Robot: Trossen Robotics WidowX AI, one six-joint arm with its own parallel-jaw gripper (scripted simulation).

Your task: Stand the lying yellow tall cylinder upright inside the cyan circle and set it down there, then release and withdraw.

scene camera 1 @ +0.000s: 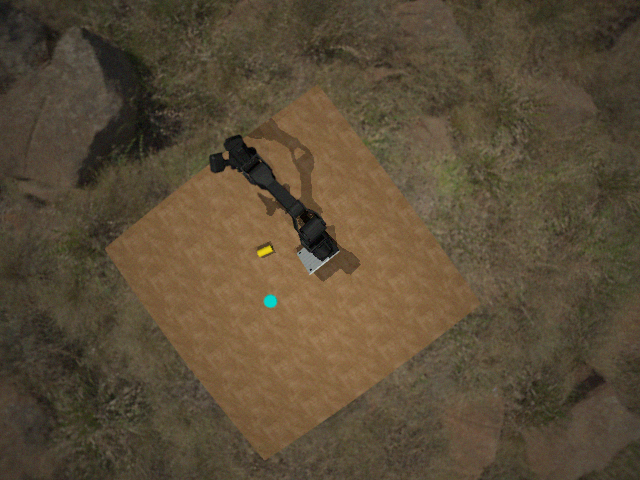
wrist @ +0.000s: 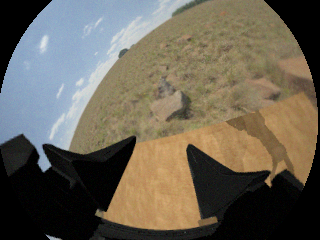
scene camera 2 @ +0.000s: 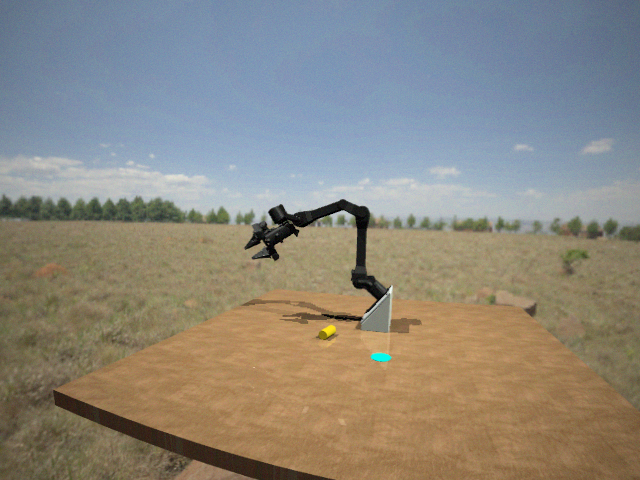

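Holding nothing, the gripper (scene camera 2: 248, 253) is open, and the wrist view shows the gripper (wrist: 162, 143) too.
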